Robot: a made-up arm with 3 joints.
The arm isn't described. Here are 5 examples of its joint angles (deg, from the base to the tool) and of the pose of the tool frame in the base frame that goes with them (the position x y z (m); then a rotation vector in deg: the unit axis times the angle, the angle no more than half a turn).
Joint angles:
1: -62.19 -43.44 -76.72
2: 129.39 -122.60 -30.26
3: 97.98 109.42 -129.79
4: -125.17 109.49 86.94
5: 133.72 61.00 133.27
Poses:
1: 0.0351 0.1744 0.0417 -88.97 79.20 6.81
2: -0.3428 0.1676 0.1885 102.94 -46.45 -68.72
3: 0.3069 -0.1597 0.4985 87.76 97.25 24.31
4: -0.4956 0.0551 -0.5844 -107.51 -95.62 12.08
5: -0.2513 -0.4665 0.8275 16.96 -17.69 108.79
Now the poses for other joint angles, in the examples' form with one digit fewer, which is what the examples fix.
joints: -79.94 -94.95 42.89
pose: 0.210 0.210 0.521 -32.6 25.7 -88.9
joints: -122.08 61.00 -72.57
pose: -0.014 -0.121 0.135 14.8 61.4 85.6
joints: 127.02 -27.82 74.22
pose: 0.078 -0.512 -0.120 68.8 -120.3 69.7
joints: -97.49 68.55 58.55
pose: 0.107 -0.393 -0.544 98.3 111.8 3.1
